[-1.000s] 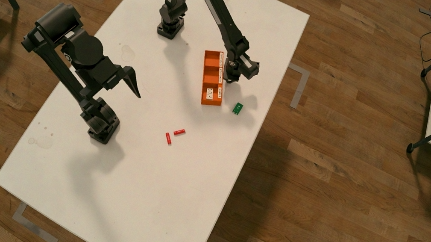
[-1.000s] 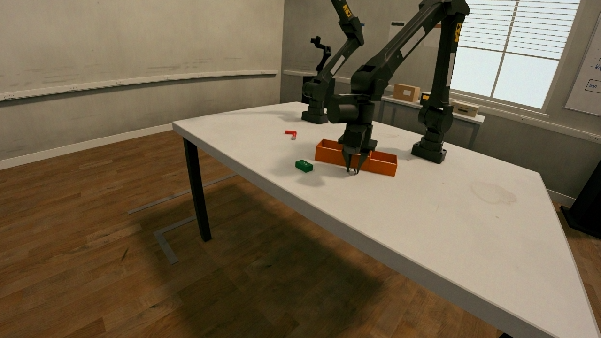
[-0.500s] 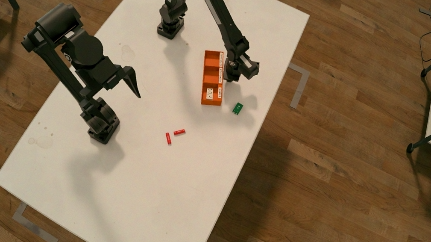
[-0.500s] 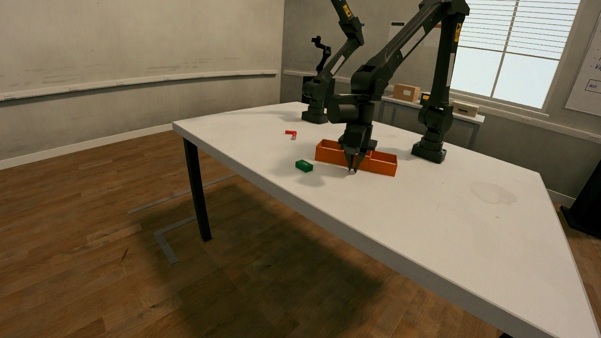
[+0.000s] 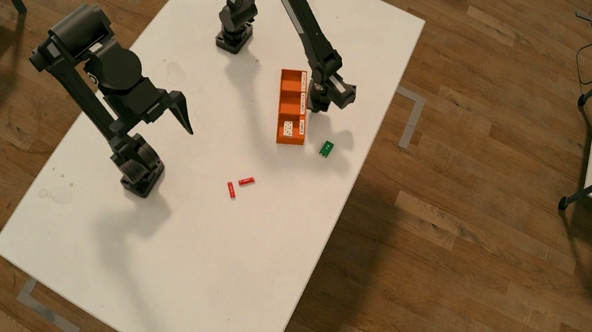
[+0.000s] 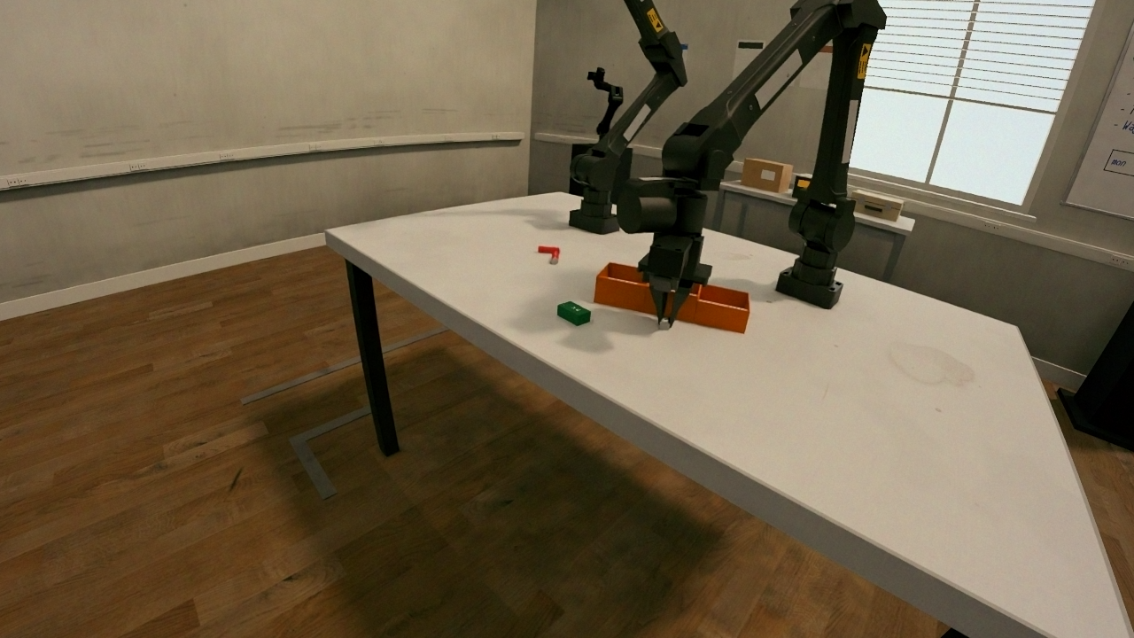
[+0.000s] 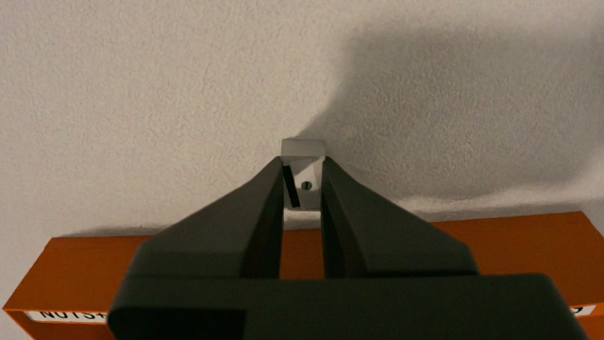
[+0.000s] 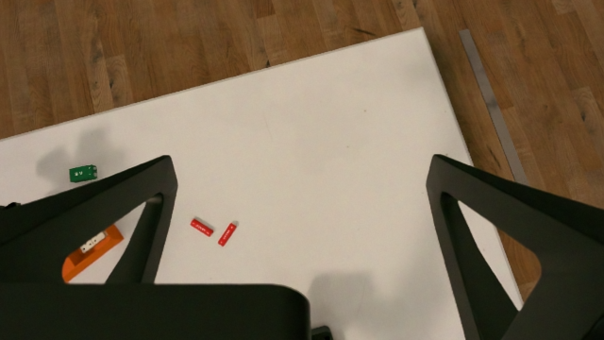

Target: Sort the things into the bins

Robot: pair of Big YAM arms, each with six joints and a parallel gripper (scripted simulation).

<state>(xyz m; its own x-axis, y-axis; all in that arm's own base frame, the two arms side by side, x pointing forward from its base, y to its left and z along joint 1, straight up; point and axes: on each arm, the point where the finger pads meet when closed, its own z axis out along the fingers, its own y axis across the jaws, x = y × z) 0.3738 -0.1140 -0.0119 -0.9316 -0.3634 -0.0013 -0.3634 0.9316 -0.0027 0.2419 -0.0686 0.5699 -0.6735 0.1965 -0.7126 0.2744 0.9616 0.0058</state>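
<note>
Now: the orange three-compartment bin 70 mm behind my left hand, 30 mm to the right of it and 10 mm above it. Also, from my left hand: white sharpener-like block (right at my left hand).
</note>
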